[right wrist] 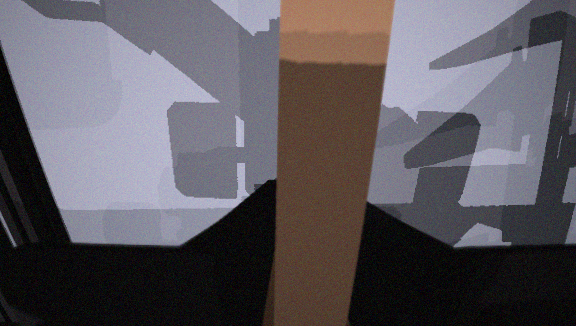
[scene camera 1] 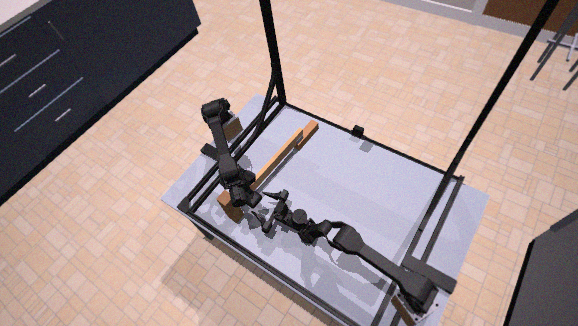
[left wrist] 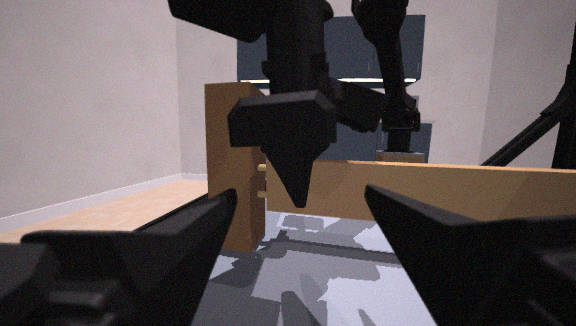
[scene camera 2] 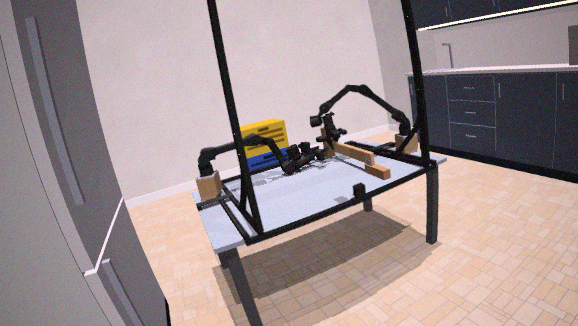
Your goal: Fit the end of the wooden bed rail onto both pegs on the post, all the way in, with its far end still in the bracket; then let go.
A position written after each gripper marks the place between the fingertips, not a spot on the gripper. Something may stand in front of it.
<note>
The left gripper (left wrist: 300,192) is open and holds nothing. Also in view: a wooden bed rail (right wrist: 332,68). The right gripper (right wrist: 299,190) grips the wooden bed rail. Further things: a wooden post (left wrist: 228,167).
The wooden bed rail shows as well in the left wrist view (left wrist: 337,187). The right gripper also shows in the left wrist view (left wrist: 301,203).
</note>
